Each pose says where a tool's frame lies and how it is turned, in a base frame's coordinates. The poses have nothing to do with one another.
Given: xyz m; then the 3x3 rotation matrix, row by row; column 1 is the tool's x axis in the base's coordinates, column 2 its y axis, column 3 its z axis. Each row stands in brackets.
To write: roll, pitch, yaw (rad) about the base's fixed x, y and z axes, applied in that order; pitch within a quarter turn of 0, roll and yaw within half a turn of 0; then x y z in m. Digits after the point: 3 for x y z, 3 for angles.
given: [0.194 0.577 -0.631], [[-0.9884 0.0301 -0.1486], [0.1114 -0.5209 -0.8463], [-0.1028 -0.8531 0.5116]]
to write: -1.031 0.103 3.029 0.194 0.577 -0.631
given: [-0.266 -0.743 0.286], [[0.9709 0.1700 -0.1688], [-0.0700 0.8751 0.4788], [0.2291 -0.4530 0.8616]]
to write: -0.484 -0.231 -0.072 -0.266 -0.743 0.286
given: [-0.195 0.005 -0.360], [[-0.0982 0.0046 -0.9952], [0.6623 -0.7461 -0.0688], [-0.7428 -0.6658 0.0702]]
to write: -1.466 0.837 1.718 -0.195 0.005 -0.360
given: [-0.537 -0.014 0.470], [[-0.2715 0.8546 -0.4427], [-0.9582 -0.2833 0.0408], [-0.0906 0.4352 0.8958]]
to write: 0.452 0.091 -1.847 -0.537 -0.014 0.470
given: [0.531 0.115 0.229], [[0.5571 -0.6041 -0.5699], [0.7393 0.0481 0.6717], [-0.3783 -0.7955 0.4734]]
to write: -1.034 0.388 0.925 0.531 0.115 0.229
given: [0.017 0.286 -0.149], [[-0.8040 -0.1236 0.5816], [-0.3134 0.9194 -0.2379], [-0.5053 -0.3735 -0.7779]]
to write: -2.694 0.530 -2.770 0.017 0.286 -0.149
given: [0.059 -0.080 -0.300], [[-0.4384 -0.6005 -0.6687], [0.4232 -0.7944 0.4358], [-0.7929 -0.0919 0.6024]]
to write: -0.151 0.916 2.374 0.059 -0.080 -0.300
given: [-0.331 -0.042 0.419], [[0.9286 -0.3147 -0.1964], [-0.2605 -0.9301 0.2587], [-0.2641 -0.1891 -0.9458]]
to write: -2.944 0.267 -0.274 -0.331 -0.042 0.419
